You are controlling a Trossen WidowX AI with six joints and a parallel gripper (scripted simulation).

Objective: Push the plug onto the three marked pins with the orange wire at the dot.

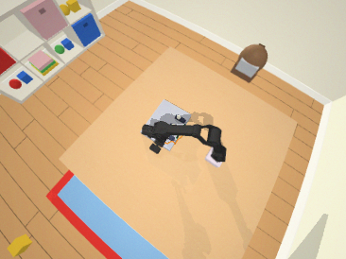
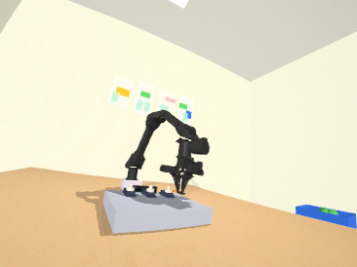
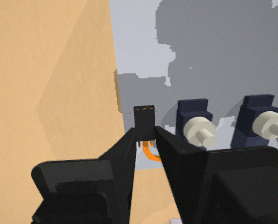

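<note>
The green band is 40 mm behind my gripper tip, 120 mm to the right of it and 10 mm above it. From my gripper tip the other things lie so: grey printed holder: 120 mm ahead, 100 mm to the right, 40 mm below.
</note>
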